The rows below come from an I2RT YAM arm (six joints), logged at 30 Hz.
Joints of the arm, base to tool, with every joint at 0 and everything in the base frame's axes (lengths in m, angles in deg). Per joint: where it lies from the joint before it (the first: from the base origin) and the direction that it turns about. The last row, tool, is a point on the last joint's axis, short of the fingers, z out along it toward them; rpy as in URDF.
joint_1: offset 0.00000 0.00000 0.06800 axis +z
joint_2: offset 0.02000 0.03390 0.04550 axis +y
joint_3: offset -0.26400 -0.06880 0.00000 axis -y
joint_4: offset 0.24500 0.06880 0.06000 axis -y
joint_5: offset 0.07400 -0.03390 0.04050 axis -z
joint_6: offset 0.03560 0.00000 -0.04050 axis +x
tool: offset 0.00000 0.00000 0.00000 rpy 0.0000 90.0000 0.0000
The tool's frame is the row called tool.
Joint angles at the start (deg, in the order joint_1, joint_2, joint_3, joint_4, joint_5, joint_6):
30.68, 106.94, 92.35, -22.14, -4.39, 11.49
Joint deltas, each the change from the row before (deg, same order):
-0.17, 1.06, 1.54, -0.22, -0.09, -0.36
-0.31, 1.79, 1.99, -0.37, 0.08, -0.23
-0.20, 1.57, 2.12, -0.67, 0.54, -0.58
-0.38, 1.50, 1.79, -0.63, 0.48, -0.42
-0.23, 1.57, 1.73, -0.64, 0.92, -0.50
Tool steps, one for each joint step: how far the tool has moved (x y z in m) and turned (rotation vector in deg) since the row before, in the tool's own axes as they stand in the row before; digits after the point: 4 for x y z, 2 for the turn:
-0.0040, -0.0007, 0.0033, -0.01, -0.27, -0.28
-0.0034, -0.0024, 0.0071, 0.35, 0.09, -0.03
-0.0041, -0.0016, 0.0054, 0.71, -0.02, -0.45
-0.0028, -0.0033, 0.0057, 0.83, 0.18, -0.17
-0.0018, -0.0026, 0.0065, 1.17, 0.28, -0.34

